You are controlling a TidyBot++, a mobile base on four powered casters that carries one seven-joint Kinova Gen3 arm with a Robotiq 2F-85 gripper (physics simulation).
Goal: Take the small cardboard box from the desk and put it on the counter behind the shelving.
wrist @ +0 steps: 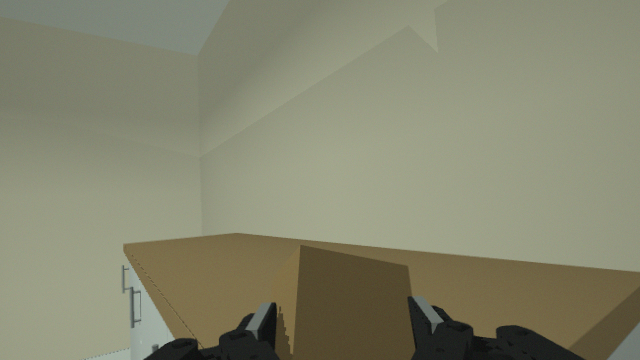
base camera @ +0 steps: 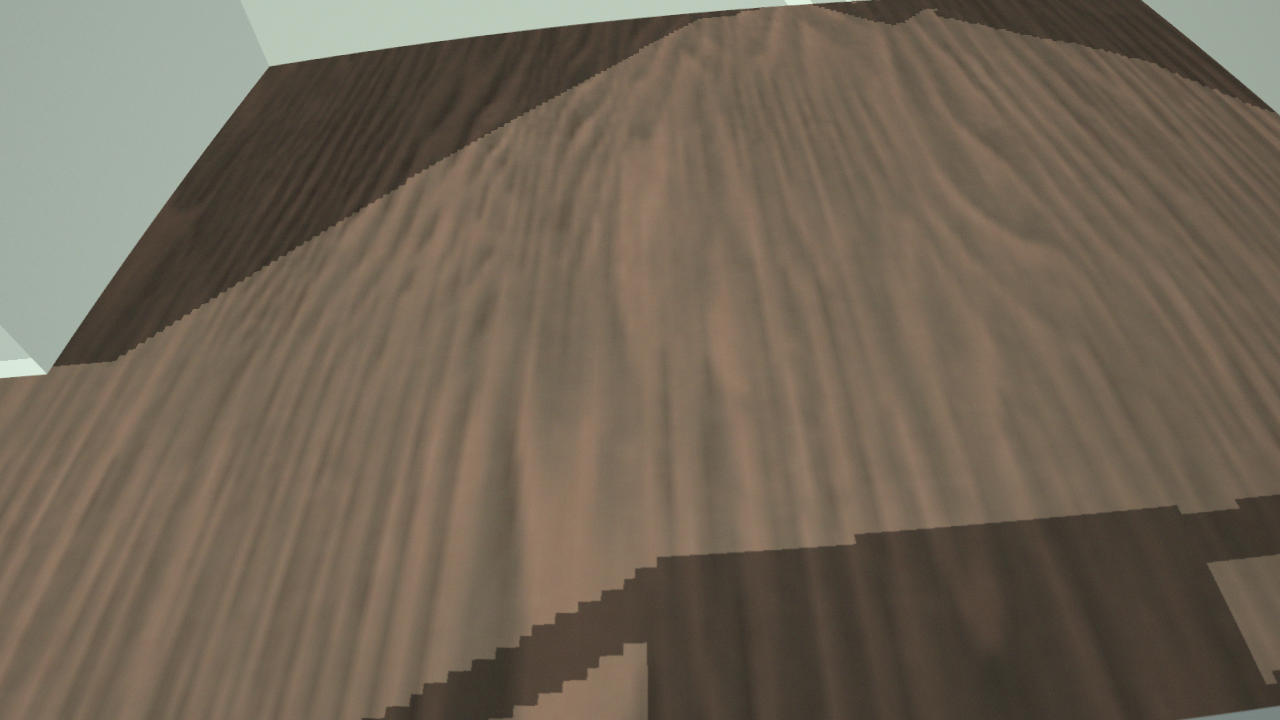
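The small cardboard box is between the two fingertips in the lower middle of the wrist view, with its upper edges and two sides showing. My gripper is shut on it, one finger at each side. Behind the box in the wrist view is the brown top of the counter, which runs from the left to the right edge. Whether the box touches the counter top cannot be told. The desk and the shelving do not show in either view.
A white cabinet front with metal handles is below the counter's left edge. A plain wall stands behind the counter and meets another wall at the left. The base camera view shows a wooden floor with dark shadows, and pale walls beyond.
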